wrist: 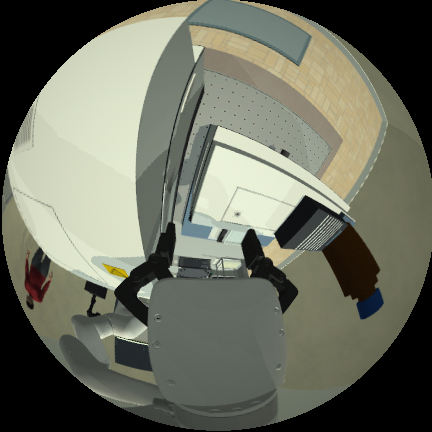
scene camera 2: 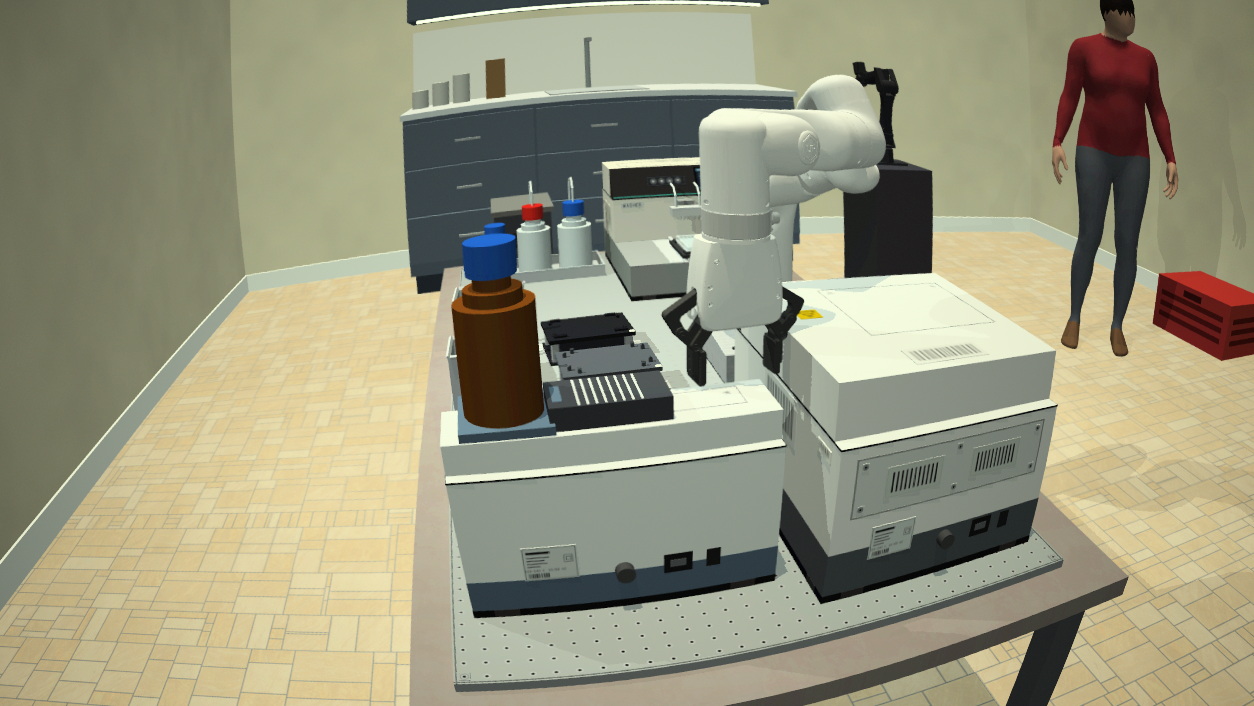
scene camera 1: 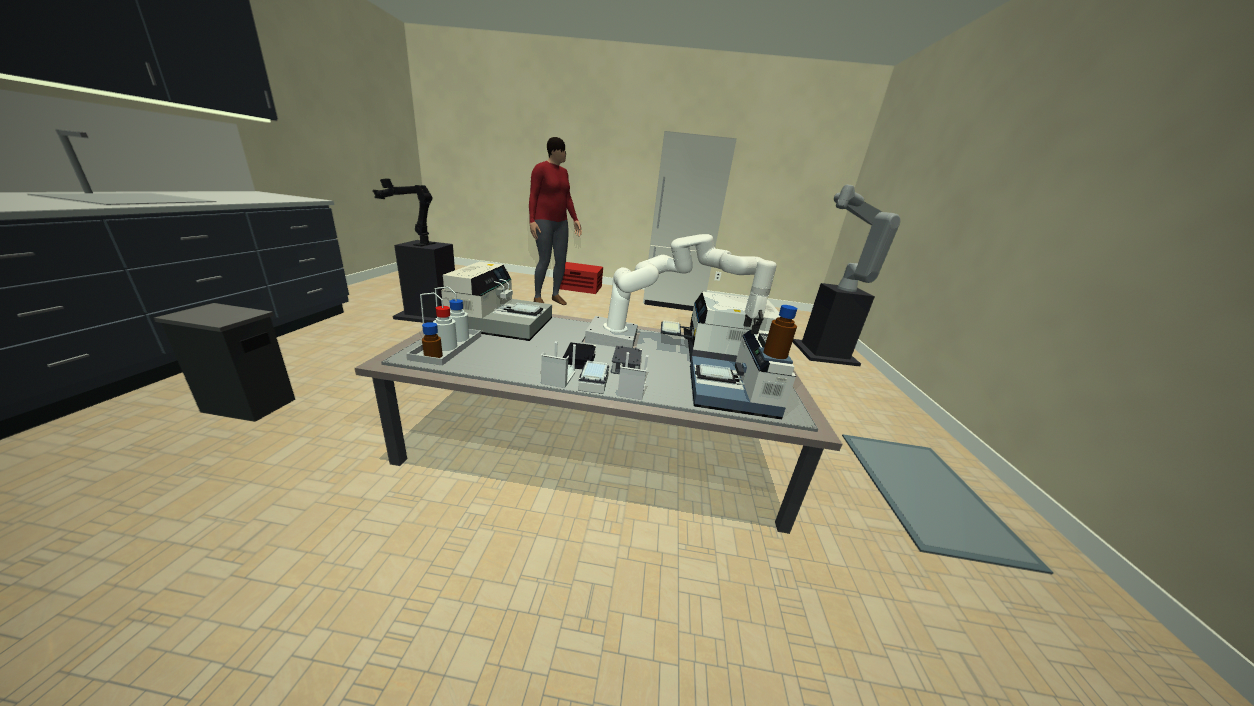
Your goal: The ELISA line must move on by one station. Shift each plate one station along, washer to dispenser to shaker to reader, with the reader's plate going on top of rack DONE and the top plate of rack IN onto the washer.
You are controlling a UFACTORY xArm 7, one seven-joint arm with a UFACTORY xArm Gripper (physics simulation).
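My gripper is open and empty, pointing down between the large white instrument and the one with the brown bottle. A pale plate lies on the latter's blue base, beyond my fingers in the wrist view. The washer stands at the far left with a plate on its deck. A plate sits at the large instrument's side. Another plate lies between two white upright panels. Rack and remaining station labels are unreadable.
The brown bottle and a ribbed black block stand on the nearer instrument. Dark flat holders are mid-table. Capped bottles stand by the washer. A person stands behind.
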